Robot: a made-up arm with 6 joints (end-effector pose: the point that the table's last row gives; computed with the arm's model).
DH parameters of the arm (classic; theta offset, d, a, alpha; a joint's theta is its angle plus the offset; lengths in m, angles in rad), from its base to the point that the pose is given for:
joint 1: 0 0.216 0 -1.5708
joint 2: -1.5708 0 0.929 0
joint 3: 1.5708 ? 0 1.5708
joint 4: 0 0.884 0 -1.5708
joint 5: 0 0 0 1.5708
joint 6: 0 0.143 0 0
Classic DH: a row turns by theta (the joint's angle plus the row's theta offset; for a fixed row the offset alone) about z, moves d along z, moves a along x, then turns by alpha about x.
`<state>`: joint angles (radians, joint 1 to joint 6).
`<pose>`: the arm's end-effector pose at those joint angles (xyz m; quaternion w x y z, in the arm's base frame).
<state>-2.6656 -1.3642 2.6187 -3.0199 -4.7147 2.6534</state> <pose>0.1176 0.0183 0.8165 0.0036 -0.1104 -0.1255 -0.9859</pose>
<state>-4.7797 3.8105 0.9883 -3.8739 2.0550 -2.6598</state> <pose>-0.2334 -1.3860 -0.5360 0.1869 0.3596 -0.8477 -0.3423</pose>
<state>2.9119 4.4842 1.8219 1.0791 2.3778 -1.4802</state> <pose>0.7859 -0.3298 0.7853 0.1051 -0.3707 -0.8528 0.3524</pose>
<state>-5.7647 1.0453 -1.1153 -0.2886 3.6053 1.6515</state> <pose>0.5627 0.4053 1.4320 0.1239 -0.6379 -0.7444 0.1535</pose>
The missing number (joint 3, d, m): 0.055
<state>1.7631 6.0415 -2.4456 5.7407 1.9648 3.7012</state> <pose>0.1444 -0.6726 0.4226 0.8999 0.1703 0.3536 -0.1903</pose>
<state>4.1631 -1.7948 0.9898 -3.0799 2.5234 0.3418</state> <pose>0.8342 1.2672 0.4819 0.0851 0.3538 -0.9305 0.0431</pose>
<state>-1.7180 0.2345 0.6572 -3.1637 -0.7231 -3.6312</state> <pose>-0.1012 -1.0430 1.6685 0.3014 0.4156 0.5909 -0.6223</pose>
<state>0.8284 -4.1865 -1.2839 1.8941 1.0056 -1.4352</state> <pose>0.8721 1.2012 0.4379 0.5838 -0.4504 0.1251 0.6638</pose>
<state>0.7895 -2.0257 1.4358 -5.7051 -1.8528 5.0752</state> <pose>-0.9714 -1.0079 0.4454 0.3688 0.8483 -0.3461 0.1569</pose>
